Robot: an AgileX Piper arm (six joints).
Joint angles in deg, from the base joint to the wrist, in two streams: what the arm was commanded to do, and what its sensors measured. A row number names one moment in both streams.
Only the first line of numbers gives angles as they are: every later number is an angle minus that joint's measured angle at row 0.
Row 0, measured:
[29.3 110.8 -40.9 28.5 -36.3 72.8]
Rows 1 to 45, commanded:
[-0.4 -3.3 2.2 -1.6 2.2 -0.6]
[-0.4 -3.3 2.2 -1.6 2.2 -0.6]
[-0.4 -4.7 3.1 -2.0 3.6 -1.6]
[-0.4 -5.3 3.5 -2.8 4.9 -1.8]
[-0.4 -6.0 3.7 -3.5 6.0 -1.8]
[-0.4 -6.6 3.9 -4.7 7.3 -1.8]
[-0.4 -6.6 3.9 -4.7 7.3 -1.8]
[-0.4 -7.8 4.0 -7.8 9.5 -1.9]
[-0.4 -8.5 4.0 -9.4 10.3 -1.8]
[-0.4 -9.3 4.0 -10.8 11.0 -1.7]
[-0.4 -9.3 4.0 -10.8 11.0 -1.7]
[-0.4 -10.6 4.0 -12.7 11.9 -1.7]
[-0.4 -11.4 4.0 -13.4 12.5 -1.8]
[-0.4 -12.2 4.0 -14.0 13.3 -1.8]
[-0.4 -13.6 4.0 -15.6 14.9 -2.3]
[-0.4 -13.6 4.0 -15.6 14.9 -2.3]
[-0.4 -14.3 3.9 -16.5 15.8 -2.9]
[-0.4 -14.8 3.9 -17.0 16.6 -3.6]
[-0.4 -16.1 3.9 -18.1 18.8 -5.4]
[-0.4 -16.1 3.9 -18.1 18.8 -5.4]
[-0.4 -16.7 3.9 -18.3 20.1 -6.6]
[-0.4 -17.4 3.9 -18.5 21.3 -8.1]
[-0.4 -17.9 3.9 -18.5 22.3 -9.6]
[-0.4 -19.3 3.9 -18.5 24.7 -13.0]
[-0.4 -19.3 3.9 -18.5 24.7 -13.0]
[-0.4 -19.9 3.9 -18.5 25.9 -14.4]
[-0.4 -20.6 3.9 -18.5 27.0 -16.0]
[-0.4 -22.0 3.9 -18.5 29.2 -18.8]
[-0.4 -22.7 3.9 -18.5 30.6 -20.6]
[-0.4 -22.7 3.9 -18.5 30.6 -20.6]
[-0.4 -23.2 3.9 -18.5 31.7 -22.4]
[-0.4 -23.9 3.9 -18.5 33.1 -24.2]
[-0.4 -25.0 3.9 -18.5 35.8 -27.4]
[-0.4 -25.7 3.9 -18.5 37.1 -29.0]
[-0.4 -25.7 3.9 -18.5 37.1 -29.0]
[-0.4 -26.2 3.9 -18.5 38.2 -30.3]
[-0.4 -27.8 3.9 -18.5 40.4 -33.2]
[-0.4 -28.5 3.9 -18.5 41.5 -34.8]
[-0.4 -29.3 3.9 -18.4 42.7 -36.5]
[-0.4 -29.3 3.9 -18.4 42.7 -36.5]
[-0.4 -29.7 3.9 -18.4 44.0 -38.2]
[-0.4 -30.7 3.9 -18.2 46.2 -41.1]
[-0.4 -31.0 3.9 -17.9 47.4 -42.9]
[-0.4 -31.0 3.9 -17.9 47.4 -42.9]
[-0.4 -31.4 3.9 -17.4 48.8 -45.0]
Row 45, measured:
[0.0 -30.0 3.9 -18.0 44.8 -39.0]
